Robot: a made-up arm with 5 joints.
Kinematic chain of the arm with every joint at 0, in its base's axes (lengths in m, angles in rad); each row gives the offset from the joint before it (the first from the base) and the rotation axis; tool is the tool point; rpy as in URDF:
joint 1: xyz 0.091 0 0.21 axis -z
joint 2: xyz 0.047 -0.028 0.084 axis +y
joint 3: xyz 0.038 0 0.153 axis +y
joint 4: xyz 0.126 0 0.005 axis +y
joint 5: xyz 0.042 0.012 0 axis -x
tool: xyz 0 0 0 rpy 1.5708 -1.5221 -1.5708
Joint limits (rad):
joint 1: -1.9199..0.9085
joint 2: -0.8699..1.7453
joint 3: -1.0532..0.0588
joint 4: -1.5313..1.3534
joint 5: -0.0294..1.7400
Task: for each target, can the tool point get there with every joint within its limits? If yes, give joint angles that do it. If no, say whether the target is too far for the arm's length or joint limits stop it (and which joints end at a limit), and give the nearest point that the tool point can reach.
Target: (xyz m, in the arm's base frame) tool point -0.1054 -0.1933 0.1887
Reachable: no: joint limits stop it (at a limit: joint 1, joint 2, joint 3, joint 4) | nearest point 0.1551 -0.1083 0.1069 | short by 0.286 m
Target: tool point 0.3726 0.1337 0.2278
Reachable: yes | joints -0.4947 1.0686 -0.0467 -0.9833 1.1969
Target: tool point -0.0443 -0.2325 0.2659
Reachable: no: joint limits stop it (at a limit: joint 1, joint 3, joint 4) | nearest point 0.2174 -0.1881 0.1993 | short by 0.274 m
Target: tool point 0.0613 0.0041 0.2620
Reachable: no: joint limits stop it (at a limit: joint 1, joint 2, joint 3, joint 4) | nearest point 0.0633 0.1228 0.1069 | short by 0.195 m
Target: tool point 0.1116 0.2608 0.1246
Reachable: yes | joints -1.5531 1.4171 -0.0567 -0.4538 1.3258
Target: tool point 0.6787 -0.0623 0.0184
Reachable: no: too far | nearest point 0.4253 -0.0354 0.1475 | short by 0.286 m
